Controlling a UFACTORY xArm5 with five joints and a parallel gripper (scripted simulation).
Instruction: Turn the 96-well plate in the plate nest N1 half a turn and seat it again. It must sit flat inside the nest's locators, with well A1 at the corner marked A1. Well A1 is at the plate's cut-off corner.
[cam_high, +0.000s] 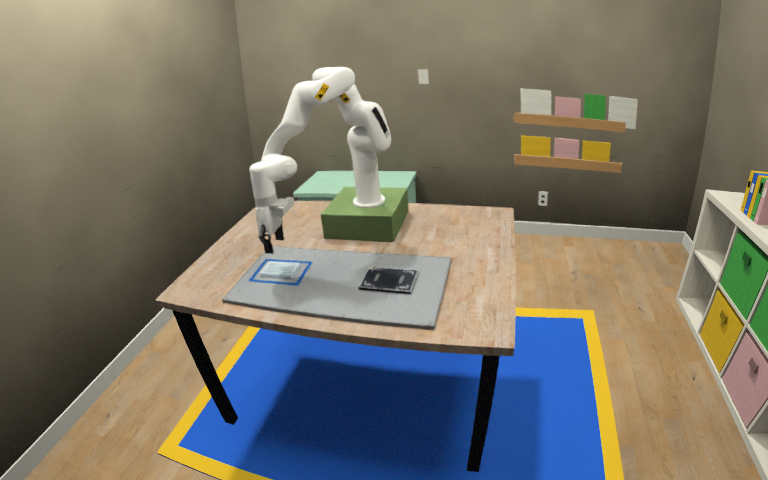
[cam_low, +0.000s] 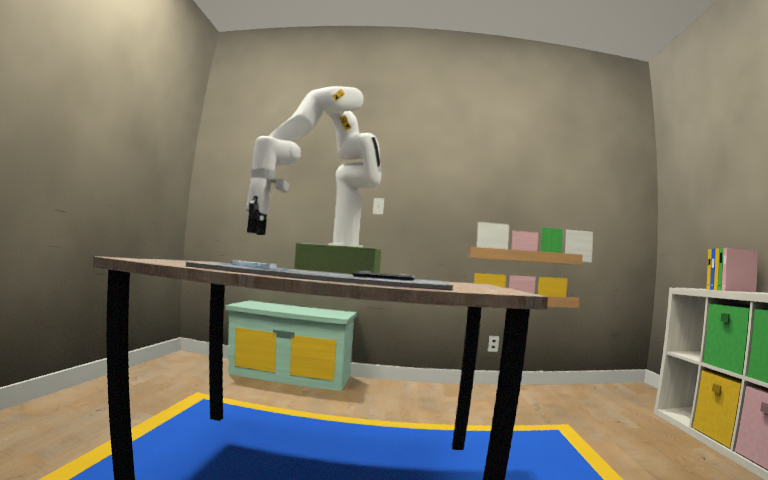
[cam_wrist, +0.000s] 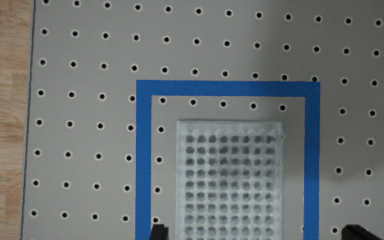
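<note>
Right now my hand is 100 mm above the 96-well plate. The rest, counted from my hand: black plate nest N1: 390 mm to the left, 100 mm below, 10 mm behind.
</note>
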